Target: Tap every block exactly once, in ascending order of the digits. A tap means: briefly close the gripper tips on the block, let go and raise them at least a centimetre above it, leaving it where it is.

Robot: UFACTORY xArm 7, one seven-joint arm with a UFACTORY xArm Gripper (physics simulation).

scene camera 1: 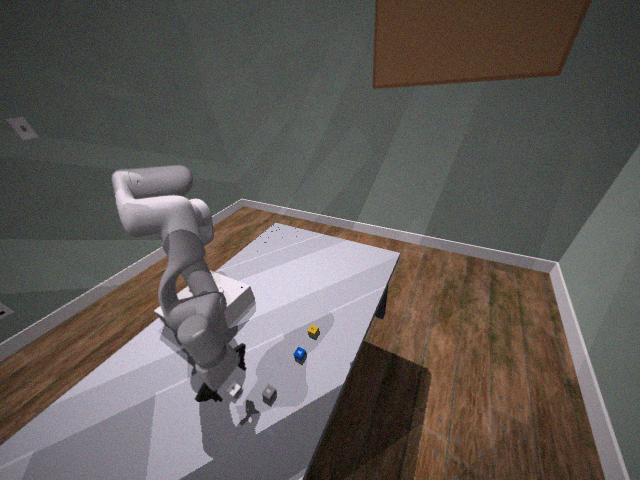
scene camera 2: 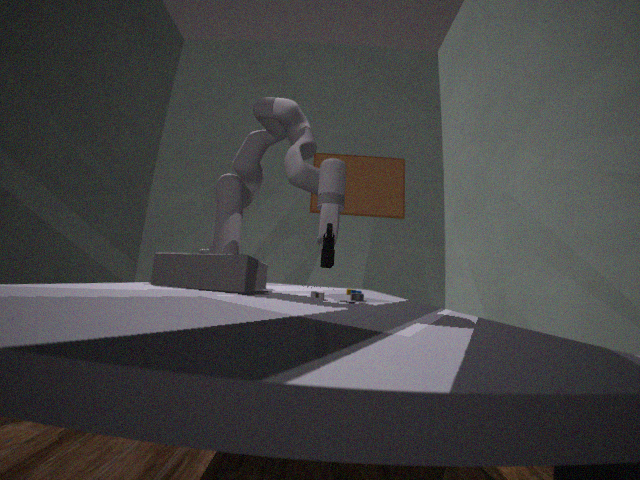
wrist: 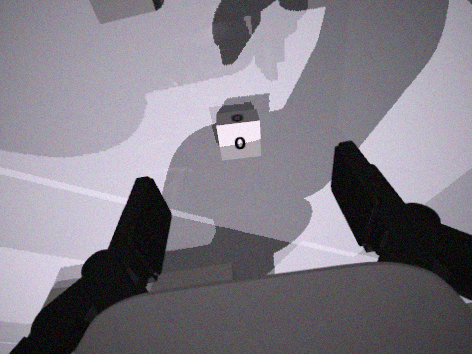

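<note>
A white block [scene camera 1: 235, 390] [scene camera 2: 317, 296] [wrist: 240, 134] with a black 0 sits on the table, ahead of the space between the fingers in the wrist view. My gripper [scene camera 1: 231, 383] [scene camera 2: 327, 266] [wrist: 245, 180] is open and empty, above the table and clear of the white block. A grey block [scene camera 1: 269, 393] [scene camera 2: 357, 297] [wrist: 125, 9] sits nearby; part of it shows at the wrist view's top edge. A blue block [scene camera 1: 299, 353] [scene camera 2: 356, 291] and a yellow block [scene camera 1: 313, 330] [scene camera 2: 349, 291] sit farther along. I cannot read the digits on these three.
The arm's base box [scene camera 1: 240, 297] [scene camera 2: 199, 271] stands on the white table [scene camera 1: 330, 258] [scene camera 2: 129, 320]. The table's long edge runs past the blue and yellow blocks in the first scene view. Dark shadows of the arm and gripper cross the table around the white block.
</note>
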